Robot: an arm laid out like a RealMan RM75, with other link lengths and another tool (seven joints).
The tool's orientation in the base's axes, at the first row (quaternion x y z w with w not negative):
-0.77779, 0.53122, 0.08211, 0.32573
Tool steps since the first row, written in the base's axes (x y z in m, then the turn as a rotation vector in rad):
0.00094, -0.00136, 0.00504, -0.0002, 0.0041, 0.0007
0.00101, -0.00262, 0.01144, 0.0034, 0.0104, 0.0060
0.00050, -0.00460, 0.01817, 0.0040, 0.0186, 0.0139
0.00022, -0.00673, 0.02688, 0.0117, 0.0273, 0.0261
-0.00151, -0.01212, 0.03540, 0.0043, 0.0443, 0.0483
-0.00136, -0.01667, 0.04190, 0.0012, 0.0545, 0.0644
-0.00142, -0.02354, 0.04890, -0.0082, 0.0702, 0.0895
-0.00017, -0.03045, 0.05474, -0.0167, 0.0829, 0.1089
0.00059, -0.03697, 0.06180, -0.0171, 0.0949, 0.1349
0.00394, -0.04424, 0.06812, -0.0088, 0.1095, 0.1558
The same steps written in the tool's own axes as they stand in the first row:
-0.00094, -0.00264, -0.00451, -0.0036, -0.0010, 0.0018
-0.00297, -0.00510, -0.01019, -0.0094, -0.0078, 0.0023
-0.00484, -0.00703, -0.01669, -0.0193, -0.0135, 0.0012
-0.00744, -0.00997, -0.02476, -0.0285, -0.0273, -0.0014
-0.00804, -0.01081, -0.03494, -0.0553, -0.0339, -0.0101
-0.00754, -0.01265, -0.04264, -0.0721, -0.0402, -0.0172
-0.00557, -0.01400, -0.05216, -0.1001, -0.0460, -0.0294
-0.00247, -0.01601, -0.06051, -0.1227, -0.0495, -0.0387
-0.00046, -0.01818, -0.06968, -0.1445, -0.0627, -0.0518
0.00358, -0.02216, -0.07816, -0.1622, -0.0821, -0.0575

